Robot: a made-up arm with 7 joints. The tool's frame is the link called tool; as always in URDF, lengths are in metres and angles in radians. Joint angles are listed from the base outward.
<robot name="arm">
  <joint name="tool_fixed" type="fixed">
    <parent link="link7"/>
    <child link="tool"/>
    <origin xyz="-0.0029 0.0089 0.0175" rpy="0 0 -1.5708"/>
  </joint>
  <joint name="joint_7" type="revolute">
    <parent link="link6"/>
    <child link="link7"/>
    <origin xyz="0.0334 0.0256 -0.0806"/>
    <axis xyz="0 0.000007 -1"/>
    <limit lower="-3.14" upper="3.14"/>
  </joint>
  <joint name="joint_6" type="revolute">
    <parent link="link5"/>
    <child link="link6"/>
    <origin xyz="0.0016 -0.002 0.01"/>
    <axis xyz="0 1 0.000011"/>
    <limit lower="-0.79" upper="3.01"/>
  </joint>
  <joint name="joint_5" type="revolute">
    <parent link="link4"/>
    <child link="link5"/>
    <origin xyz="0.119 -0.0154 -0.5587"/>
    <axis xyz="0 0.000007 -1"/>
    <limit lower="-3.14" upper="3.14"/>
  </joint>
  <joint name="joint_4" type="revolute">
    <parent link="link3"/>
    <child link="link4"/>
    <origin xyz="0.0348 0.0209 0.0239"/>
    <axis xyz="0 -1 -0.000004"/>
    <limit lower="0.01" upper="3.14"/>
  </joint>
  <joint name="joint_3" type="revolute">
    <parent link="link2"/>
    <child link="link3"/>
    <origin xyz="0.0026 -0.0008 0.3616"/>
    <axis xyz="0 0 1"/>
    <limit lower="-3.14" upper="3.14"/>
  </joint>
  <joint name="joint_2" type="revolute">
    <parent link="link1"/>
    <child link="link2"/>
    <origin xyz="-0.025 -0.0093 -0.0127"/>
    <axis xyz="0 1 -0.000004"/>
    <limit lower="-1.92" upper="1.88"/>
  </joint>
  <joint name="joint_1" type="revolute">
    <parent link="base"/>
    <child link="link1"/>
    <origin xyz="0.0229 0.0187 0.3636"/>
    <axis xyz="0 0 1"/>
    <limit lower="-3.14" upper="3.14"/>
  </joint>
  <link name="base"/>
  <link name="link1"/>
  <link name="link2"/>
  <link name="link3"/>
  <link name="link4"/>
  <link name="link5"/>
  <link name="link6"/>
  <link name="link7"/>
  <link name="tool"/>
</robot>
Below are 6 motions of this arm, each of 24 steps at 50 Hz.
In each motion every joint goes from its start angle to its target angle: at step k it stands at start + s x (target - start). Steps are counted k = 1, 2, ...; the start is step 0. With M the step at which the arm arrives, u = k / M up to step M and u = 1 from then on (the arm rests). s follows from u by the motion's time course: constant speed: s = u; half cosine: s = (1 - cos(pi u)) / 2; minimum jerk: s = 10 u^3 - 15 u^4 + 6 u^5.
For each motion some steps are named. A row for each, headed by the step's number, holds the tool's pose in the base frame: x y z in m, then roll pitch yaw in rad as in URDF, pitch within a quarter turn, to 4 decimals.
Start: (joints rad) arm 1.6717 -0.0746 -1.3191 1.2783 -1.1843 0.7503 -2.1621
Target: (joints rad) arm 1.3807 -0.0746 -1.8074 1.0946 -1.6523 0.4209 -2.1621
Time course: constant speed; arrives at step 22
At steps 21, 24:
21: 0.6127 -0.2563 0.5396 -0.9777 0.6966 1.1393
24: 0.6023 -0.2753 0.5336 -0.9658 0.7089 1.1353

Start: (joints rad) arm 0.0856 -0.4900 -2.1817 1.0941 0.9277 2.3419 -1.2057
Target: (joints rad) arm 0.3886 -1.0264 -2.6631 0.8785 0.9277 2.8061 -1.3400
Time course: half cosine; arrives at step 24
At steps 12, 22, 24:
12: -0.2817 -0.4637 0.2535 2.6592 0.4613 -0.1939
22: -0.2139 -0.3854 0.0877 2.9569 0.0102 -0.0563
24: -0.2109 -0.3818 0.0826 2.9675 -0.0056 -0.0548

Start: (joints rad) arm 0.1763 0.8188 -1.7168 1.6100 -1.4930 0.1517 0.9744
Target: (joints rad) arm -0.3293 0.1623 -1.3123 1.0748 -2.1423 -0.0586 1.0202
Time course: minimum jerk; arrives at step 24
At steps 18, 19, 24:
18: 0.0274 -0.6133 0.4982 0.4544 -1.0049 -2.2381
19: 0.0179 -0.6067 0.4894 0.4407 -0.9790 -2.2191
24: 0.0038 -0.5949 0.4755 0.4235 -0.9373 -2.1904

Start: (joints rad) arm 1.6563 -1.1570 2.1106 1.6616 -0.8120 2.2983 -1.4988
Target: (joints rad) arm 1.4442 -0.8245 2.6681 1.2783 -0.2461 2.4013 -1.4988
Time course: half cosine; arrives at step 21
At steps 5, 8, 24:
5: -0.3992 -0.5822 0.2863 -2.0454 0.2063 2.8128
8: -0.3868 -0.5603 0.2547 -2.0195 0.3727 2.7078
24: -0.2764 -0.5187 0.1881 -2.1985 0.9122 2.2093

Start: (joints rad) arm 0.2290 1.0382 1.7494 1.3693 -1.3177 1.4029 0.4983
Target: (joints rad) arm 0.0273 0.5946 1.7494 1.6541 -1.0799 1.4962 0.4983
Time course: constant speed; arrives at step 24
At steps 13, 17, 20, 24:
13: 0.1751 0.6559 0.7008 0.3837 -0.2494 -0.2634
17: 0.1870 0.6459 0.7388 0.4083 -0.2696 -0.3377
20: 0.1928 0.6374 0.7673 0.4292 -0.2829 -0.3922
24: 0.1962 0.6252 0.8052 0.4602 -0.2980 -0.4632

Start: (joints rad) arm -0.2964 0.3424 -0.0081 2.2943 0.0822 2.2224 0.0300
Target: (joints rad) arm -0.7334 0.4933 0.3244 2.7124 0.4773 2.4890 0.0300
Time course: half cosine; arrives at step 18
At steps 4, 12, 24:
4: 0.6123 -0.1439 0.9648 -0.2703 0.1205 -1.8668
12: 0.5344 -0.2214 1.0368 -0.2120 0.4080 -1.7819
24: 0.4867 -0.2568 1.0624 -0.1532 0.5077 -1.7167

